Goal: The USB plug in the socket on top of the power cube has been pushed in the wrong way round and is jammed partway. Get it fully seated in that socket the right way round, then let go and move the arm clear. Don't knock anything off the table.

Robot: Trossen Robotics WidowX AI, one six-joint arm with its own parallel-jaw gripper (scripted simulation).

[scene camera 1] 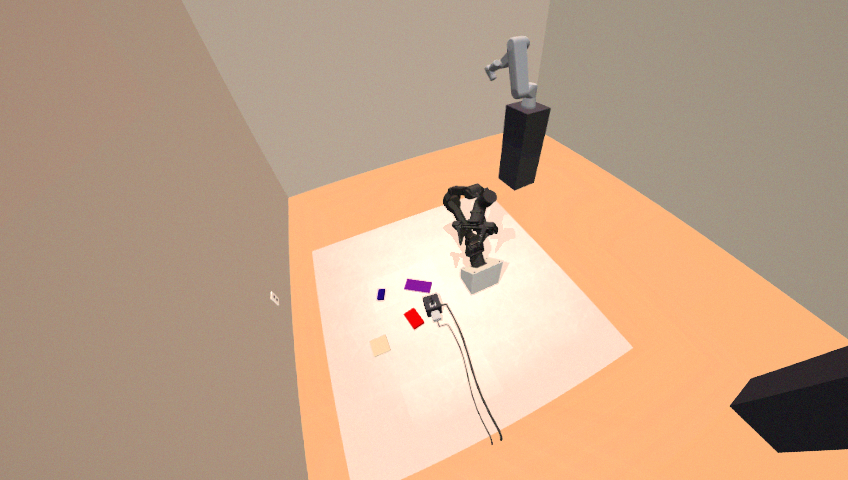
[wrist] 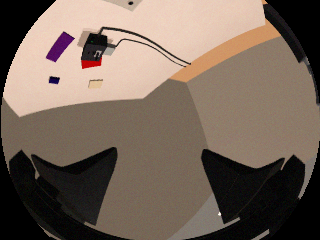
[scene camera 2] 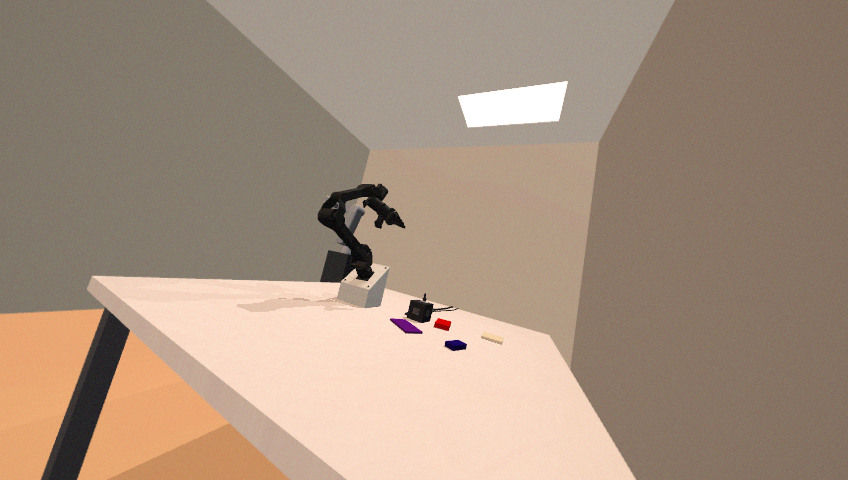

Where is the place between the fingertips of my gripper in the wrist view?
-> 160, 154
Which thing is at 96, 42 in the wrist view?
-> A black power cube.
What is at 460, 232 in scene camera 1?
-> My gripper.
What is my gripper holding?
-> Nothing.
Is my gripper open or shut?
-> Open.
